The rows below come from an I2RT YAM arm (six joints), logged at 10 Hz.
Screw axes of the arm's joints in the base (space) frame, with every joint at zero. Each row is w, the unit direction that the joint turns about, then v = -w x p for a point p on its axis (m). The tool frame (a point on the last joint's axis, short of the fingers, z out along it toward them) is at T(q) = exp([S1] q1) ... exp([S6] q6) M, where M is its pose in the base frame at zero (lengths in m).
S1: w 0 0 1 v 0.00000 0.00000 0.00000
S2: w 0 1 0 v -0.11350 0.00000 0.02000
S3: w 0 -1 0 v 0.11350 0.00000 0.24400
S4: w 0 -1 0 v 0.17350 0.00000 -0.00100
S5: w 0 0 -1 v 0.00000 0.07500 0.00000
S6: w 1 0 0 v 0.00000 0.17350 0.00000
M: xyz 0.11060 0.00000 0.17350 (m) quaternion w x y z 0.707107 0 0.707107 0
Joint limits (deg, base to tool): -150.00..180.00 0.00..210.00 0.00..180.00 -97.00..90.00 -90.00..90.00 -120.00..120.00
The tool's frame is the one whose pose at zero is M.
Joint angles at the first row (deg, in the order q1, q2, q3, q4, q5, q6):
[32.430, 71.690, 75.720, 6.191, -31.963, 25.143]
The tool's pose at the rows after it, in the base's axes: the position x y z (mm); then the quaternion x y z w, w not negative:
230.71 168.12 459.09 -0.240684 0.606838 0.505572 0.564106
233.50 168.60 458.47 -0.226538 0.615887 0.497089 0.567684
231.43 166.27 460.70 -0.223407 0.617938 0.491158 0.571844
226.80 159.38 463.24 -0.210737 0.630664 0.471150 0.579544
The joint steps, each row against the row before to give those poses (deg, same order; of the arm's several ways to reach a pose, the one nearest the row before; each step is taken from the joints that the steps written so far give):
[0.001, 0.944, 0.609, 0.000, 1.270, 0.174]
[0.001, 0.410, 0.444, -0.824, 2.030, 0.087]
[-0.089, -0.510, 0.272, -0.994, 0.757, -0.437]
[-0.412, -1.427, 0.323, -3.270, 2.434, -1.153]

